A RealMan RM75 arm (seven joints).
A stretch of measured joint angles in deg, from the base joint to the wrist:
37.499 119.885 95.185 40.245 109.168 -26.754 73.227
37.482 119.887 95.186 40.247 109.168 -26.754 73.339
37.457 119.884 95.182 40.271 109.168 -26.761 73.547
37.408 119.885 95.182 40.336 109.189 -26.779 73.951
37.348 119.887 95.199 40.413 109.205 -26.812 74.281
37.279 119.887 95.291 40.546 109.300 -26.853 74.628
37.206 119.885 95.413 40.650 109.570 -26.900 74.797
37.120 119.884 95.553 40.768 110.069 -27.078 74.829
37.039 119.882 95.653 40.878 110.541 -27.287 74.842
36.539 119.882 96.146 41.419 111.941 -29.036 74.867
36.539 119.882 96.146 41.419 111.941 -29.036 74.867
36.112 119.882 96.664 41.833 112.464 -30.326 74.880
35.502 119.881 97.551 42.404 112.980 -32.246 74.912
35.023 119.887 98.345 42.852 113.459 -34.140 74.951
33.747 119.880 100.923 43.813 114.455 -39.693 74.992
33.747 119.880 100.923 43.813 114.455 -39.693 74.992
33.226 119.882 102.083 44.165 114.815 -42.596 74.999
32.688 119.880 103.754 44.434 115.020 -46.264 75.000
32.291 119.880 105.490 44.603 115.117 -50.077 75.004
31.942 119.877 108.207 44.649 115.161 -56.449 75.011
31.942 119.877 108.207 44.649 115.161 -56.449 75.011
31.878 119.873 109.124 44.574 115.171 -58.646 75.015
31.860 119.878 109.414 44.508 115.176 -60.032 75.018
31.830 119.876 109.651 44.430 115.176 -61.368 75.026
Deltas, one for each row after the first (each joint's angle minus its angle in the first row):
-0.017 0.002 0.001 0.002 0.000 0.000 0.112
-0.042 -0.001 -0.003 0.026 0.000 -0.007 0.320
-0.091 0.000 -0.003 0.091 0.021 -0.025 0.724
-0.151 0.002 0.014 0.168 0.037 -0.058 1.054
-0.220 0.002 0.106 0.301 0.132 -0.099 1.401
-0.293 0.000 0.228 0.405 0.402 -0.146 1.570
-0.379 -0.001 0.368 0.523 0.901 -0.324 1.602
-0.460 -0.003 0.468 0.633 1.373 -0.533 1.615
-0.960 -0.003 0.961 1.174 2.773 -2.282 1.640
-0.960 -0.003 0.961 1.174 2.773 -2.282 1.640
-1.387 -0.003 1.479 1.588 3.296 -3.572 1.653
-1.997 -0.004 2.366 2.159 3.812 -5.492 1.685
-2.476 0.002 3.160 2.607 4.291 -7.386 1.724
-3.752 -0.005 5.738 3.568 5.287 -12.939 1.765
-3.752 -0.005 5.738 3.568 5.287 -12.939 1.765
-4.273 -0.003 6.898 3.920 5.647 -15.842 1.772
-4.811 -0.005 8.569 4.189 5.852 -19.510 1.773
-5.208 -0.005 10.305 4.358 5.949 -23.323 1.777
-5.557 -0.008 13.022 4.404 5.993 -29.695 1.784
-5.557 -0.008 13.022 4.404 5.993 -29.695 1.784
-5.621 -0.012 13.939 4.329 6.003 -31.892 1.788
-5.639 -0.007 14.229 4.263 6.008 -33.278 1.791
-5.669 -0.009 14.466 4.185 6.008 -34.614 1.799

